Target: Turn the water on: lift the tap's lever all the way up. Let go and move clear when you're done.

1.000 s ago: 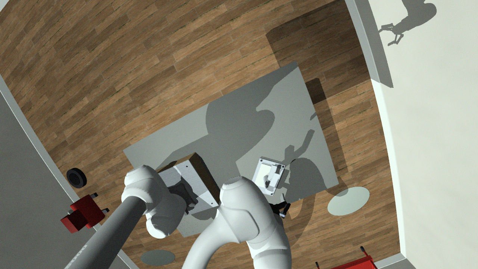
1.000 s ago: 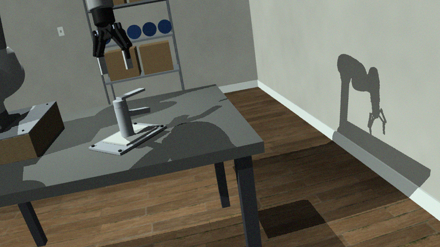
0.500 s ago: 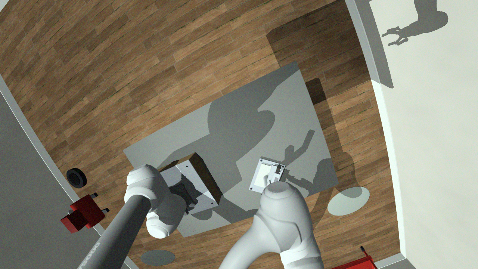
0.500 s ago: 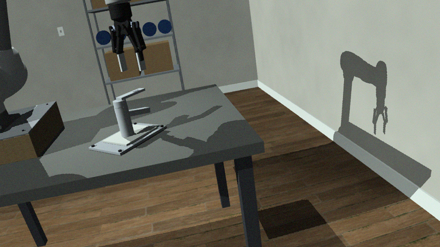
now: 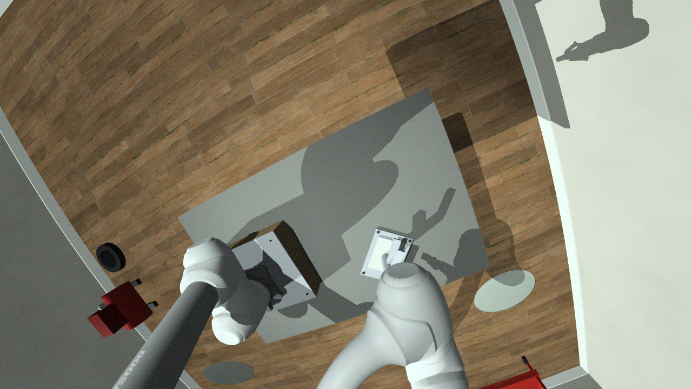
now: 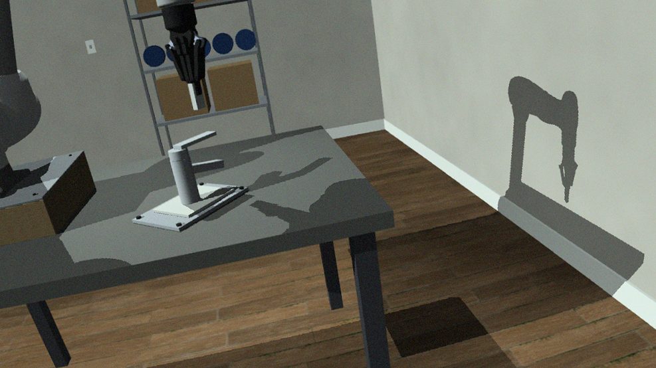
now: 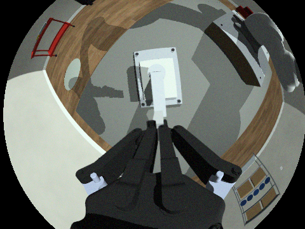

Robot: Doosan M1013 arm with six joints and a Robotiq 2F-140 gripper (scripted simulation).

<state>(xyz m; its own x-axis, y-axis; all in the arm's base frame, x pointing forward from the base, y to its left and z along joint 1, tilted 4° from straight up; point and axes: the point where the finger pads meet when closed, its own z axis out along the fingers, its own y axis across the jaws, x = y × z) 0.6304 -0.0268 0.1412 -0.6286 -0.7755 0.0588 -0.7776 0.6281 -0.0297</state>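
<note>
Right now the tap lever is 100 mm below my hand, 30 mm to the right of it and 20 mm behind it. Round my hand: grey tap (160 mm below, 50 mm to the right, 40 mm behind).
</note>
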